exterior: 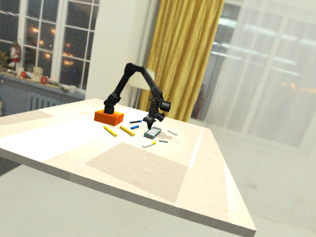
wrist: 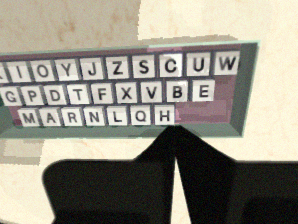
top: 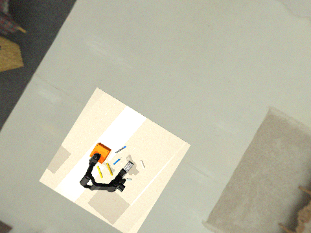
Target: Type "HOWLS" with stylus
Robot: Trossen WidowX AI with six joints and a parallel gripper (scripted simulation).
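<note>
Right now my gripper tip is 9 cm past the blue stylus, 11 cm to the right of it and 3 cm above it. Round my gripper tip: dark pen 10 cm behind, 25 cm to the left, 3 cm below; then yellow-tipped pen 3 cm ahead, 17 cm to the right, 3 cm below; then grey piece 11 cm ahead, 6 cm to the right, 4 cm below.
</note>
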